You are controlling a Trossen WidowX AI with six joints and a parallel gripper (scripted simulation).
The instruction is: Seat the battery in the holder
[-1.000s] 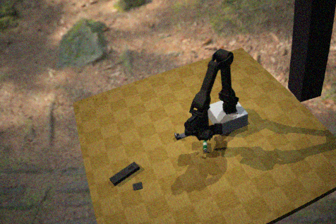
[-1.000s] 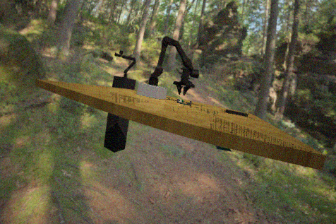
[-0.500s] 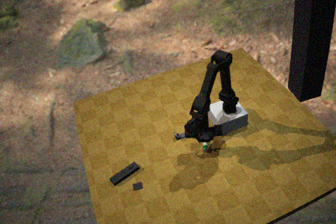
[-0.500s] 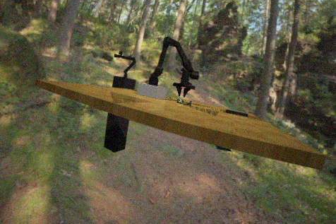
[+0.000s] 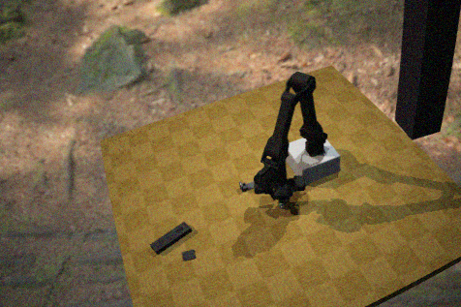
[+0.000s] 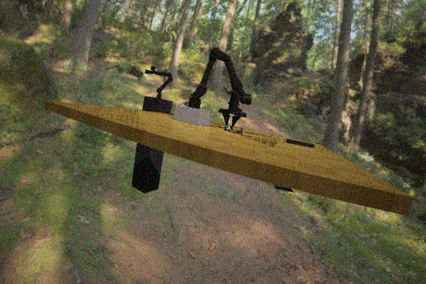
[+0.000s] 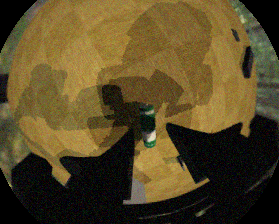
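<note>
My gripper tip is now 1 cm above the battery. Also, from my gripper tip: black square piece: 39 cm ahead, 13 cm to the left, 2 cm below; then long black bar: 44 cm ahead, 3 cm to the left.
</note>
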